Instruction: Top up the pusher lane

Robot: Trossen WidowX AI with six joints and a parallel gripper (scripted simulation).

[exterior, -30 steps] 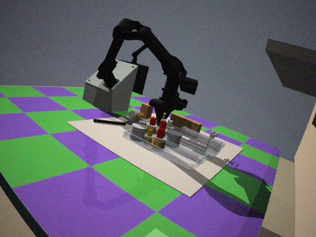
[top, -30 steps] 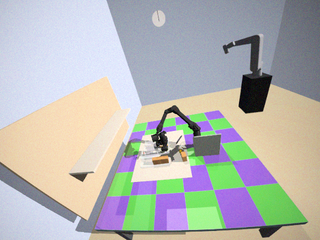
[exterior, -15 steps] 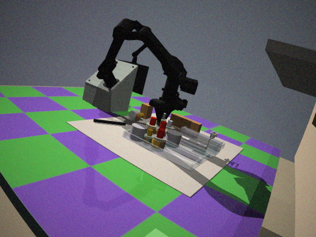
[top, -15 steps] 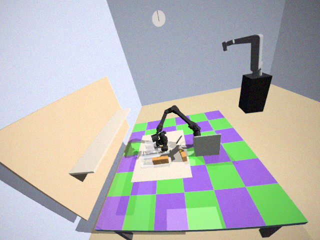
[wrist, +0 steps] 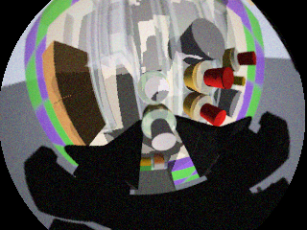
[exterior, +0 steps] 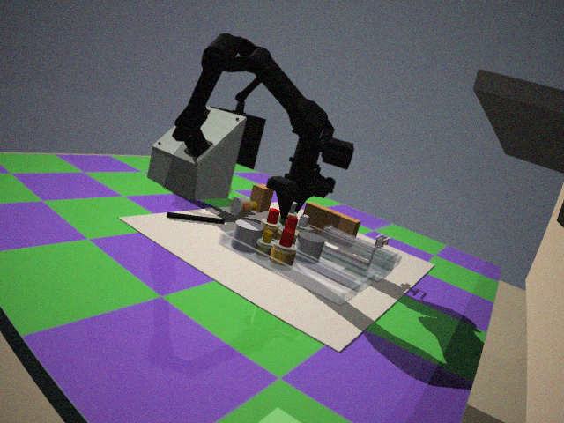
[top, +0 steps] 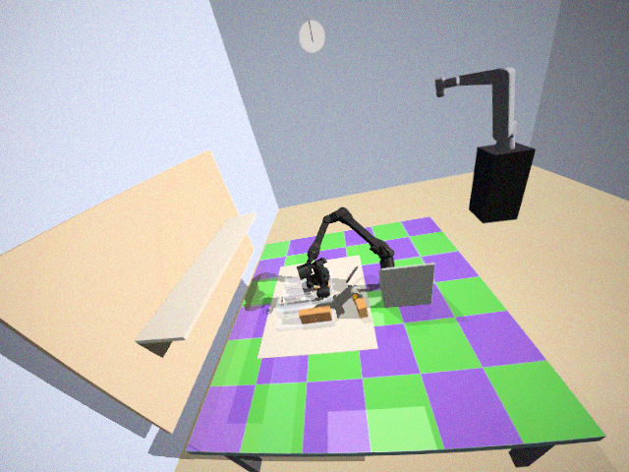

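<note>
Right now my gripper tip is 6 cm short of the white mat, 1 cm to the left of it and 5 cm above it. From my gripper tip the other things lie so: small block: 18 cm behind, 10 cm to the left, 1 cm below; then black pen: 13 cm behind, 17 cm to the right, 4 cm below.
</note>
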